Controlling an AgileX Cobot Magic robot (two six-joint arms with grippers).
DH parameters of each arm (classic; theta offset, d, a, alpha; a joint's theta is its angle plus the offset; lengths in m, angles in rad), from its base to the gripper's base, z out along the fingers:
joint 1: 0 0.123 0 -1.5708
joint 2: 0.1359 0 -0.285 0
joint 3: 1.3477 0 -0.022 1.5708
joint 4: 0 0.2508 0 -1.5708
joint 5: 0 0 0.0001 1.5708
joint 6: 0 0.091 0 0
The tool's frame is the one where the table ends.
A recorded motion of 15 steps. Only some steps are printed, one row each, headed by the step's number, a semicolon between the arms.
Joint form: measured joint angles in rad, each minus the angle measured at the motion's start. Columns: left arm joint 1, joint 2, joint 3, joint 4, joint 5, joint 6; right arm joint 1, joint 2, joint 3, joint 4, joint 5, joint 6.
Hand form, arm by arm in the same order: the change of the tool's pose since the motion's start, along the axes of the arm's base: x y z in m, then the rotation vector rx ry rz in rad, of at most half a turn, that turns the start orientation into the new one. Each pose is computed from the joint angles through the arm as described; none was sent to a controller.
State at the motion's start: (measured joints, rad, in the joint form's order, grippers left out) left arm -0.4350 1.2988 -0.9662 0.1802 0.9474 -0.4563; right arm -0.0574 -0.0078 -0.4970 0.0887 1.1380 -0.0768
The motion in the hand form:
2: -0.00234 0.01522 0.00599 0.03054 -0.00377 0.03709; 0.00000 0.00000 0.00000 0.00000 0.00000 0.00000
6: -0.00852 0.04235 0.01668 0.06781 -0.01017 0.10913; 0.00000 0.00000 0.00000 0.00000 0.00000 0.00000
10: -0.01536 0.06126 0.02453 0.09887 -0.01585 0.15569; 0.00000 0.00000 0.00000 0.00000 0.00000 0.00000
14: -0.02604 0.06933 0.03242 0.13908 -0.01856 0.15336; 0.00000 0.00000 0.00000 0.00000 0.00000 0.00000
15: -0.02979 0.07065 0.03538 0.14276 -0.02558 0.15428; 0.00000 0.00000 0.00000 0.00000 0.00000 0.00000
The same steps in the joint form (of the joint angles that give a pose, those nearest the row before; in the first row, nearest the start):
2: 0.0451 -0.0284 0.0000 0.0249 0.0363 0.0099; 0.0000 0.0000 0.0000 0.0000 0.0000 0.0000
6: 0.1366 -0.0807 0.0000 0.0500 0.0908 0.0387; 0.0000 0.0000 0.0000 0.0000 0.0000 0.0000
10: 0.2034 -0.1205 0.0000 0.0699 0.1284 0.0676; 0.0000 0.0000 0.0000 0.0000 0.0000 0.0000
14: 0.2169 -0.1630 0.0000 0.0979 0.1757 0.0952; 0.0000 0.0000 0.0000 0.0000 0.0000 0.0000
15: 0.2170 -0.1790 0.0000 0.1025 0.1858 0.0974; 0.0000 0.0000 0.0000 0.0000 0.0000 0.0000

